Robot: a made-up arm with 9 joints. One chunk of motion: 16 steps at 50 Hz.
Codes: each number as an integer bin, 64 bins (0 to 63) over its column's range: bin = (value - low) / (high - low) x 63, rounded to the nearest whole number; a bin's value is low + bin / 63 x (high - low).
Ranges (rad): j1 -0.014..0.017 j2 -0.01..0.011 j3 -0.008..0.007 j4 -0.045..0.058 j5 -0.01..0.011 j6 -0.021..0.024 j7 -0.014..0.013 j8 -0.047..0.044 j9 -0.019..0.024
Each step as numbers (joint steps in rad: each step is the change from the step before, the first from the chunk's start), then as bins.
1 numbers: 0.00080 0.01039 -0.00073 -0.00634 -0.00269 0.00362 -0.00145 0.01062 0.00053
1 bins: 30 61 31 24 22 34 29 40 29
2 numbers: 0.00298 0.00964 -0.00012 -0.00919 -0.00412 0.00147 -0.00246 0.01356 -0.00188
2 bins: 35 59 33 22 18 31 27 42 25
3 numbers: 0.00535 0.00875 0.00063 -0.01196 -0.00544 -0.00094 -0.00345 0.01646 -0.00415
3 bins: 39 56 36 20 14 28 25 44 22
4 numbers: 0.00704 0.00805 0.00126 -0.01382 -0.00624 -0.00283 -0.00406 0.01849 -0.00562
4 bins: 43 54 39 19 11 25 23 45 20
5 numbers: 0.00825 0.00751 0.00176 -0.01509 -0.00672 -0.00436 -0.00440 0.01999 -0.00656
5 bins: 45 53 41 18 10 23 22 46 18
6 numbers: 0.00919 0.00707 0.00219 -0.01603 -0.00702 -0.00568 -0.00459 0.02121 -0.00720
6 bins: 47 51 43 18 9 21 22 47 17
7 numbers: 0.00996 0.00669 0.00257 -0.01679 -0.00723 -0.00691 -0.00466 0.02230 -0.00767
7 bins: 49 50 44 17 8 20 22 48 17
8 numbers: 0.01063 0.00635 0.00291 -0.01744 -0.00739 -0.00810 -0.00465 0.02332 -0.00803
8 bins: 50 49 46 17 8 18 22 49 16
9 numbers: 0.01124 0.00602 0.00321 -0.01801 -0.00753 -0.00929 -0.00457 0.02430 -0.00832
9 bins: 51 48 47 17 7 16 22 49 16
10 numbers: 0.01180 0.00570 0.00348 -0.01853 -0.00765 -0.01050 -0.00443 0.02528 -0.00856
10 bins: 52 47 48 16 7 15 22 50 15
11 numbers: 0.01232 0.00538 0.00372 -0.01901 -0.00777 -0.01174 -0.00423 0.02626 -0.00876
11 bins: 53 46 49 16 7 13 23 51 15
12 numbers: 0.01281 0.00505 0.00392 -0.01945 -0.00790 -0.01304 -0.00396 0.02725 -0.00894
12 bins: 54 45 50 16 6 11 23 51 15
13 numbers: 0.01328 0.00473 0.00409 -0.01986 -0.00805 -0.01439 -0.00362 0.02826 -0.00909
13 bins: 55 44 51 15 6 9 24 52 15
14 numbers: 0.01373 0.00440 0.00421 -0.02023 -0.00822 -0.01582 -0.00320 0.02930 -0.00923
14 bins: 56 43 51 15 5 7 25 53 14
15 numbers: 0.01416 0.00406 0.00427 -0.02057 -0.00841 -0.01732 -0.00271 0.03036 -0.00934
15 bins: 57 42 52 15 5 5 26 54 14
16 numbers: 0.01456 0.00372 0.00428 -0.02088 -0.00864 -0.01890 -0.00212 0.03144 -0.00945
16 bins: 58 41 52 15 4 3 28 54 14
